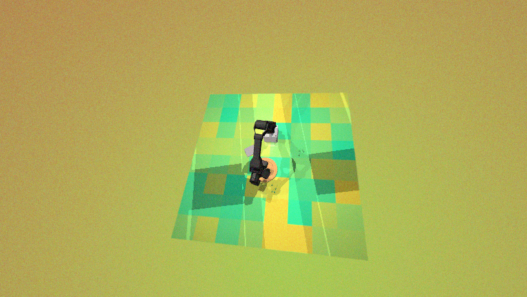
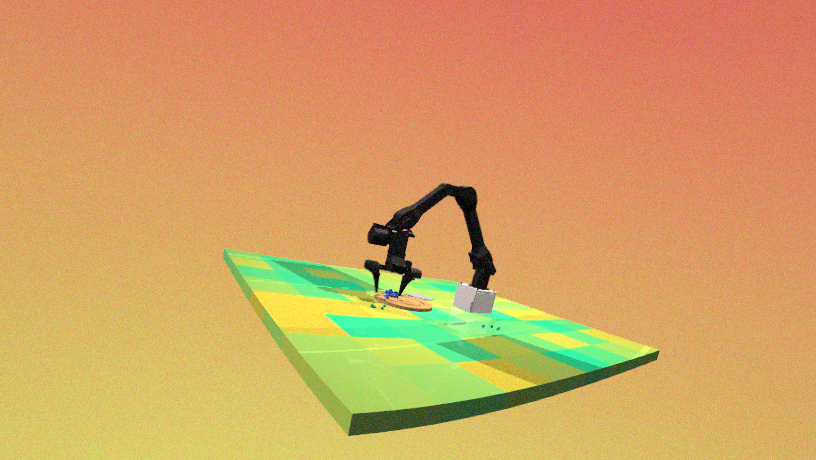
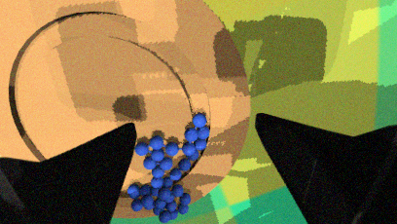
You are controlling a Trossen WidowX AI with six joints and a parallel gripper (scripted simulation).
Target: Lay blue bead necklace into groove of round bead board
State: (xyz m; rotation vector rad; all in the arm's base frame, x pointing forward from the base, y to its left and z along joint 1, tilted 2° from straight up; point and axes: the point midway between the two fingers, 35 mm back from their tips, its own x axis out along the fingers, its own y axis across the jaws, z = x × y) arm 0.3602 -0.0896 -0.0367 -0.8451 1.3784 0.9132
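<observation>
The round bead board lies 6 cm behind my gripper tip, 2 cm to the left of it and 1 cm below it. Also, from my gripper tip: flat grey piece: 23 cm behind, 8 cm to the right, 2 cm below.
</observation>
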